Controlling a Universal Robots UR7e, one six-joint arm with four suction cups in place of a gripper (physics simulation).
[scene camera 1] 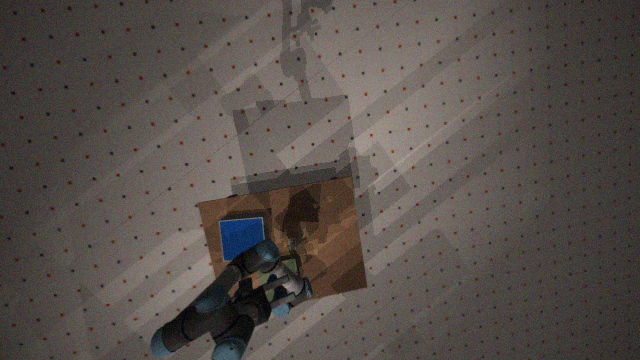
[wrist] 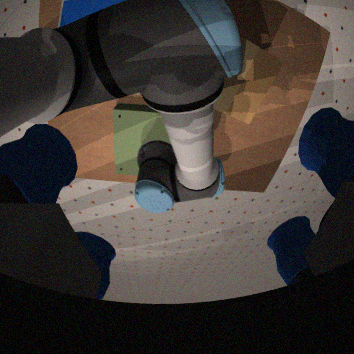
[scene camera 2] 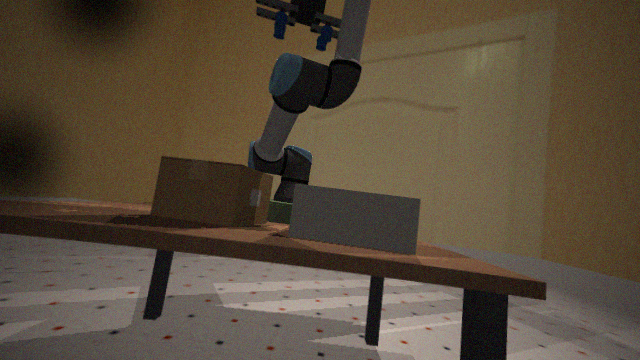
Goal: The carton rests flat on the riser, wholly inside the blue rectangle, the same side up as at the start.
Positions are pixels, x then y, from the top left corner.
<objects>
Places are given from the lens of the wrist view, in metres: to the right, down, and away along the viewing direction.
my suction head (wrist: pixel 45 161): -0.05, -0.01, 0.06
brown carton (wrist: pixel 242 93): 0.19, -0.24, 0.46
The marked spots on the brown carton and my suction head are 0.53 m apart.
</objects>
